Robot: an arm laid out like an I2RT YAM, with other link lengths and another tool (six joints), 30 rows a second.
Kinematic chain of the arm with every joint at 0, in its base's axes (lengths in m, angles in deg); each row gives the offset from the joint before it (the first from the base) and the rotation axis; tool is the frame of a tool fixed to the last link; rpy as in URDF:
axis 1: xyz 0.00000 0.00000 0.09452 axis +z
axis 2: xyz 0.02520 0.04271 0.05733 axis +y
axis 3: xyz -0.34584 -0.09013 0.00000 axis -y
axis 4: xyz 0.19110 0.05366 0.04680 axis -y
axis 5: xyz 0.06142 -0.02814 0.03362 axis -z
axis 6: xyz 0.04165 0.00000 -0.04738 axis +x
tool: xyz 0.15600 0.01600 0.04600 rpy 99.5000 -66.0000 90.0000
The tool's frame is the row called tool.
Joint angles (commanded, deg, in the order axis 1, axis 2, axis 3, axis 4, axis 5, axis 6), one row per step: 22.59, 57.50, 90.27, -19.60, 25.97, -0.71; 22.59, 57.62, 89.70, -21.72, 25.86, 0.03; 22.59, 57.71, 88.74, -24.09, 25.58, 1.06; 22.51, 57.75, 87.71, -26.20, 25.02, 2.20; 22.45, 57.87, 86.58, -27.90, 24.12, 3.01; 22.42, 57.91, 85.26, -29.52, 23.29, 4.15
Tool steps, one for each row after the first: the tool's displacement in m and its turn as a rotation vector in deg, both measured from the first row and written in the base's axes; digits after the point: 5 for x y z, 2 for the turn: 0.00576, 0.00220, -0.01257, -0.37, 2.54, 0.24; 0.01225, 0.00507, -0.02878, -0.71, 5.62, 0.66; 0.01753, 0.00798, -0.04441, -0.86, 8.48, 1.25; 0.02270, 0.01236, -0.05957, -1.24, 11.16, 2.11; 0.02708, 0.01603, -0.07556, -1.26, 13.88, 2.93
